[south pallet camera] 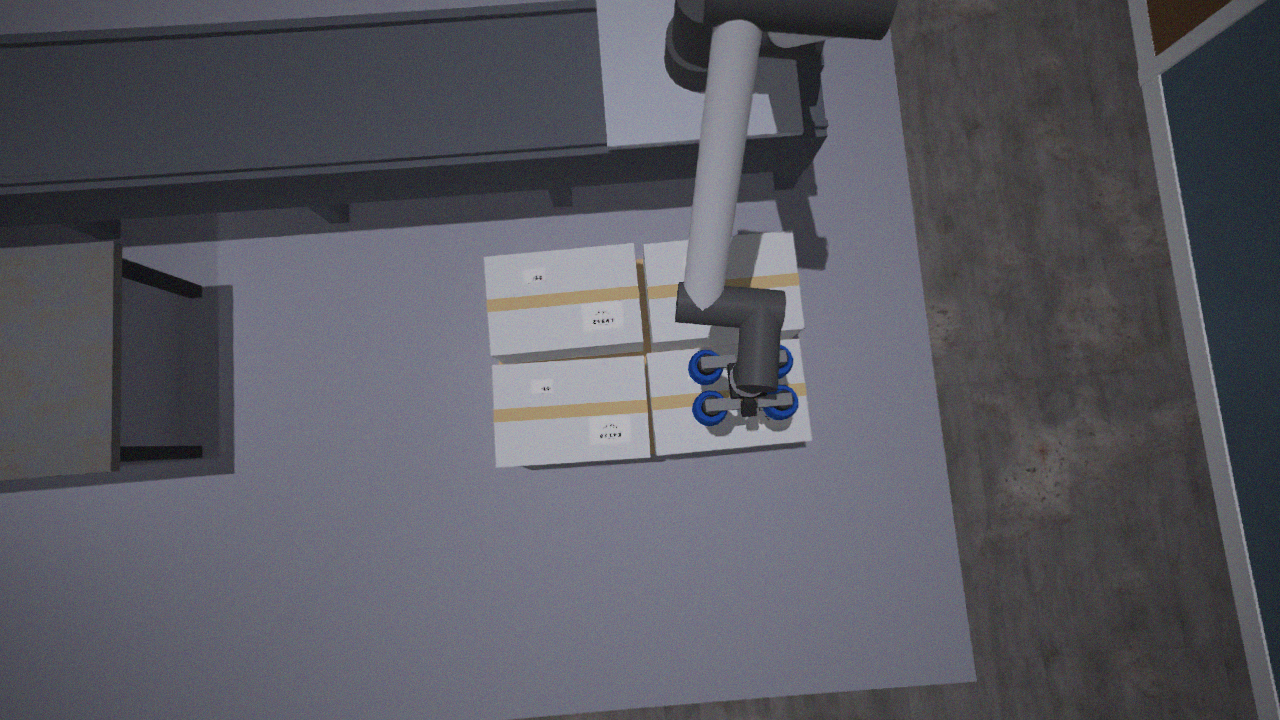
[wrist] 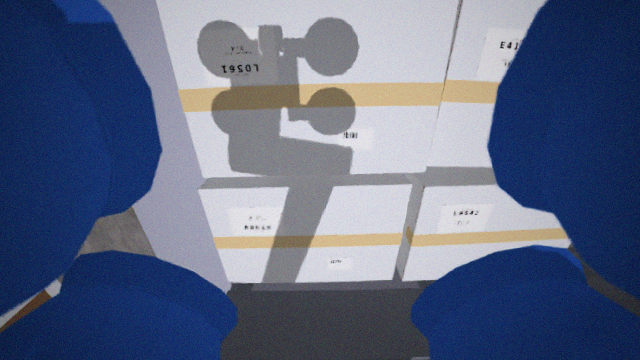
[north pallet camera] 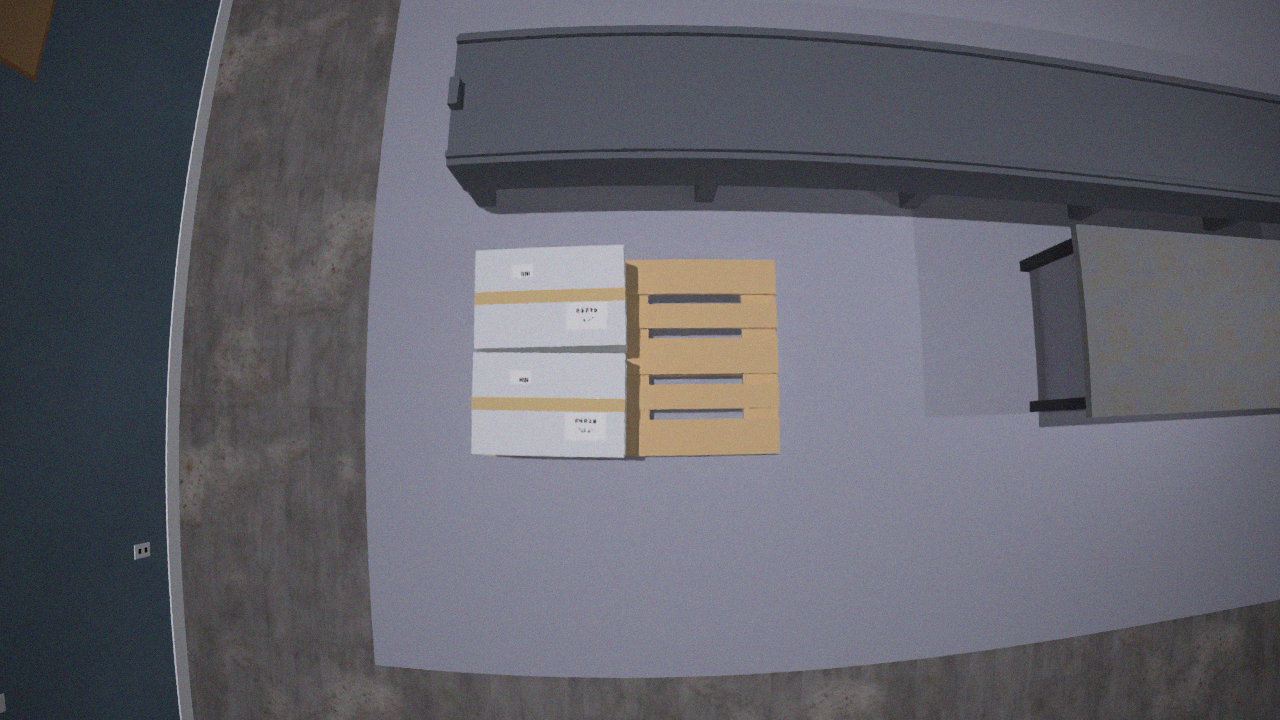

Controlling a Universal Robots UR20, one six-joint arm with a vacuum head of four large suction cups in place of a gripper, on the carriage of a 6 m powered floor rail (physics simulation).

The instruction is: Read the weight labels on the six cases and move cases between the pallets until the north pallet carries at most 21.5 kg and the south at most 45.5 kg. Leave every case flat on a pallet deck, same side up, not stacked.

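Places are measured from the arm's base along level axes (x up, y back, z right), in millimetres.
Pixels of known places: hand at its tool point: (wrist: 324,236); arm's base at its link origin: (south pallet camera: 698,59).
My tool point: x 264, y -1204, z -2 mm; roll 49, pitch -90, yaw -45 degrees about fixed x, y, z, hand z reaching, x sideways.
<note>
For each thing: its middle in the pictures, then the offset to it from my tool point. Level surfaces: height alone.
- front right case at the middle of its body: (wrist: 312,89) (south pallet camera: 724,398) dz -16, dx -556, dy -6 mm
- front left case at the middle of its body: (wrist: 516,90) (south pallet camera: 573,412) dz +564, dx -569, dy -11 mm
- back left case at the middle of its body: (south pallet camera: 566,305) (wrist: 474,212) dz +562, dx -557, dy +404 mm
- back right case at the middle of its body: (wrist: 308,215) (south pallet camera: 719,293) dz -35, dx -558, dy +405 mm
- table at its surface level: dx -304 mm
My suction head (south pallet camera: 743,385) is off, holds no case and hangs above the front right case (south pallet camera: 671,429) (wrist: 400,50) of the south pallet. That case's label reads about L0561, upside down in the wrist view, under the head's shadow. A front left case (south pallet camera: 554,443) (wrist: 465,130), a back left case (south pallet camera: 537,331) (wrist: 435,257) and a back right case (south pallet camera: 671,313) (wrist: 365,215), partly under the arm, lie flat beside it. On the north pallet (north pallet camera: 707,353), a back case (north pallet camera: 537,322) and a front case (north pallet camera: 528,434) lie flat on the left half; its right half is bare deck. Weights are too small to read.
The grey floor rail (north pallet camera: 716,94) (south pallet camera: 313,107) runs behind both pallets. A table (north pallet camera: 1181,322) (south pallet camera: 53,358) stands between the pallets. The arm (south pallet camera: 720,161) reaches from the rail carriage (south pallet camera: 644,98) over the back right case.
</note>
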